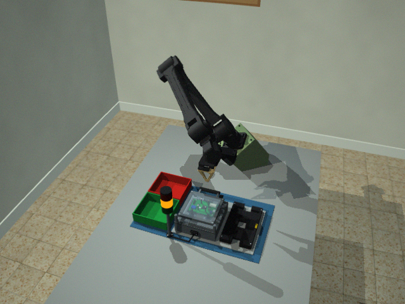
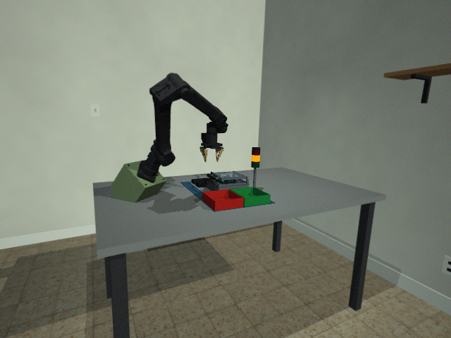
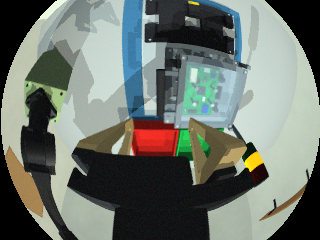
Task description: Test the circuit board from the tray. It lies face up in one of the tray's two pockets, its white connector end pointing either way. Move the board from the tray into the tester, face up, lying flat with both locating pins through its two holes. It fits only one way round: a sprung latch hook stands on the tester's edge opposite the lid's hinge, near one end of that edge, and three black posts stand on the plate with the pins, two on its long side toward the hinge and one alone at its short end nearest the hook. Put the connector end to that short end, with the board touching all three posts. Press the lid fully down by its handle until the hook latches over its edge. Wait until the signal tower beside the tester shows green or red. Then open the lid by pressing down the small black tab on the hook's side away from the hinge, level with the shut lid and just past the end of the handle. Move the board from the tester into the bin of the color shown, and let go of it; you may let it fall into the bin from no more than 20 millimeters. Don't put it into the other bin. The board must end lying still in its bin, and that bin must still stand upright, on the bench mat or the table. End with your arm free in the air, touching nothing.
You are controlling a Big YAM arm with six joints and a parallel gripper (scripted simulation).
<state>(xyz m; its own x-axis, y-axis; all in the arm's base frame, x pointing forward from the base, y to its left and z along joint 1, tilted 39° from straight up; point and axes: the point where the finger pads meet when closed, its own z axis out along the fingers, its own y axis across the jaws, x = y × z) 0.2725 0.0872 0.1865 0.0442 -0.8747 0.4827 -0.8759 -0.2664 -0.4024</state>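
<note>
Now: the latch hook 90 mm below my hand, 60 mm to the left of it and 20 mm ahead of it. Also, from my hand: tester plate 110 mm below, 90 mm ahead, 10 mm to the left; then green circuit board 110 mm below, 80 mm ahead, 10 mm to the left; then clear lid 90 mm below, 90 mm ahead, 10 mm to the left.
</note>
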